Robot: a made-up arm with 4 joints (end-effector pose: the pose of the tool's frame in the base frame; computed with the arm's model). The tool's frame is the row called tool. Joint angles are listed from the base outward.
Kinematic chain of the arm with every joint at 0, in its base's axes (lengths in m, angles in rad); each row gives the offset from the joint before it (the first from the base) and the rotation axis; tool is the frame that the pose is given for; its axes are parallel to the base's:
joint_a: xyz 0 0 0.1 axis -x
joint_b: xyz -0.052 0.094 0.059 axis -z
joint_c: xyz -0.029 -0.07 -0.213 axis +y
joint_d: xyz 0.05 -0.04 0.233 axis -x
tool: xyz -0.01 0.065 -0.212
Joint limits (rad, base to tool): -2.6..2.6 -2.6..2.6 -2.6..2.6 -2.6..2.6
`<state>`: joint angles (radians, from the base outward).
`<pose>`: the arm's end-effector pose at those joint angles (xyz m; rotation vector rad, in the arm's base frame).
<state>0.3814 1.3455 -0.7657 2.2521</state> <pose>-0.4086 0.2579 0.1060 2.3266 -0.8924 1.7684</pose>
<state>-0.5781 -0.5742 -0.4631 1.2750</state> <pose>0.0724 -0.1259 -0.0282 -0.5333 -0.7297 -0.0216</pose>
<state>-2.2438 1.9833 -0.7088 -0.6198</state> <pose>0.0336 -0.0360 0.2309 1.2075 1.1321 -1.7486</pose>
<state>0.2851 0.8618 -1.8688 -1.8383</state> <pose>-0.2388 0.3515 -0.2313 0.3192 -1.3170 1.1887</pose>
